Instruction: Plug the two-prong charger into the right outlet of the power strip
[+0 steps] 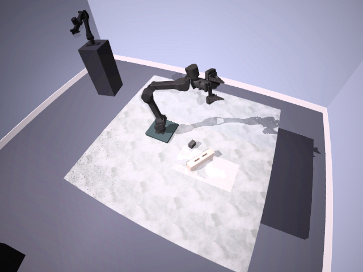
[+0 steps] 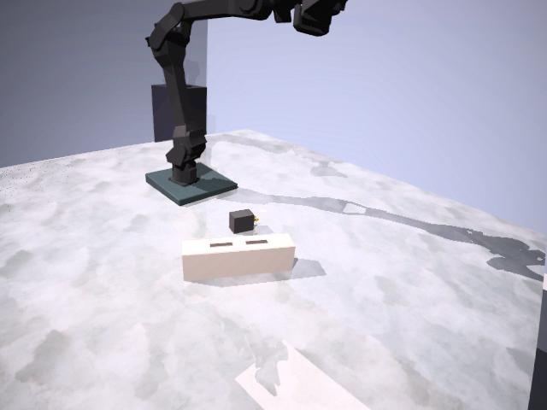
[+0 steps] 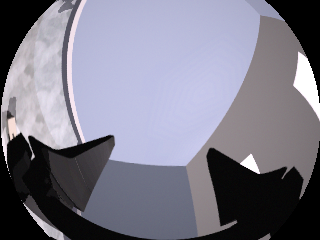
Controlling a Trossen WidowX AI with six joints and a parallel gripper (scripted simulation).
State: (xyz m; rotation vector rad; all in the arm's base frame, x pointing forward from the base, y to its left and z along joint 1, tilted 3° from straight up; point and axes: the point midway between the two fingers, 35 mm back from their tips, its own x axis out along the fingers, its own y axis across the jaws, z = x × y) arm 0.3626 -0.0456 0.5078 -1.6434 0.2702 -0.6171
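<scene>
My gripper tip is now 150 mm past the dark charger and 500 mm above it.
</scene>
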